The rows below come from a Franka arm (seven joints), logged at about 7 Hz.
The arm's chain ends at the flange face. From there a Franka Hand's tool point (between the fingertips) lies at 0.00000 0.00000 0.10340 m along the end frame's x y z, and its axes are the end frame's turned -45 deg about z.
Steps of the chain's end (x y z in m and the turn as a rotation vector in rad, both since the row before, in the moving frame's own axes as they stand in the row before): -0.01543, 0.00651, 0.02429, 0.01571, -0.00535, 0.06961; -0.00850, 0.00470, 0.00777, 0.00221, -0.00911, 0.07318; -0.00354, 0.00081, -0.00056, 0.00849, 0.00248, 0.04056
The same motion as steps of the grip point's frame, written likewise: -0.01470, -0.00782, 0.02428, 0.01489, 0.00733, 0.06961; -0.00981, -0.00353, 0.00777, 0.00800, -0.00488, 0.07318; -0.00227, -0.00235, -0.00056, 0.00425, 0.00776, 0.04056
